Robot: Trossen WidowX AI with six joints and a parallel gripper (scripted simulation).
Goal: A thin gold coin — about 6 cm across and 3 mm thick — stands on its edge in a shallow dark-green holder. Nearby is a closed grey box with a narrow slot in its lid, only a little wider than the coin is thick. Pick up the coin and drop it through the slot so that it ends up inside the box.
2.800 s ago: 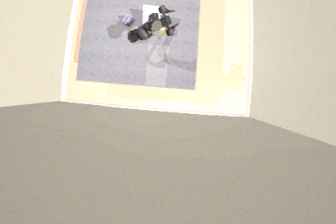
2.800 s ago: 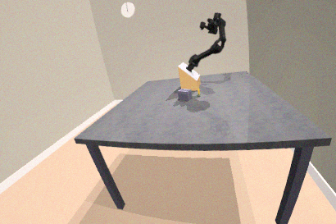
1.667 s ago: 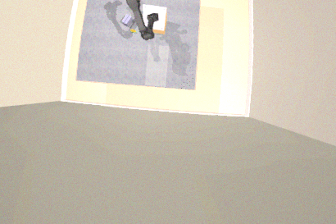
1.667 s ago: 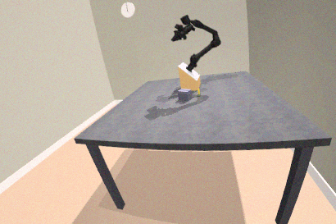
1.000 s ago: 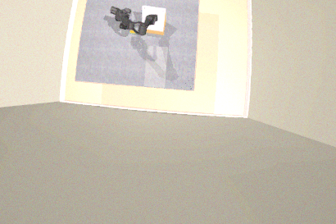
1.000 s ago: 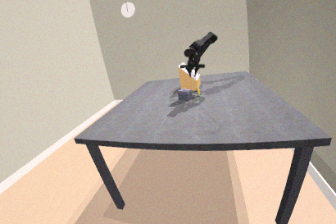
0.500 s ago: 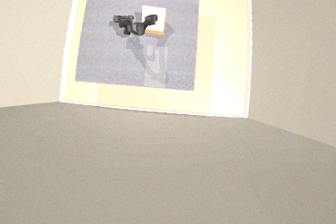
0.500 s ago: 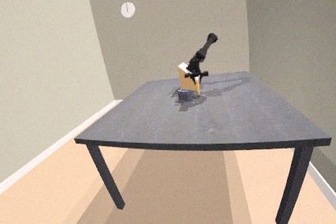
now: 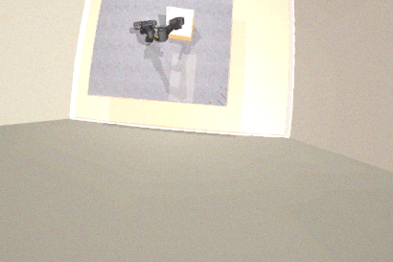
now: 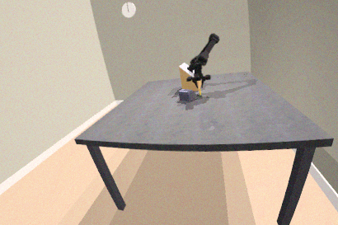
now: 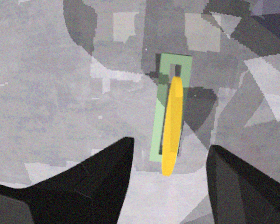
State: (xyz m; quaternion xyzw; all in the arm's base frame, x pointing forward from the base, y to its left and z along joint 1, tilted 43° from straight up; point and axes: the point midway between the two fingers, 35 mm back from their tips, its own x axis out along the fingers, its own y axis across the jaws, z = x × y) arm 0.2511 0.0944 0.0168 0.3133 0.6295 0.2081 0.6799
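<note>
My gripper tip is now 30 mm above the gold coin.
</note>
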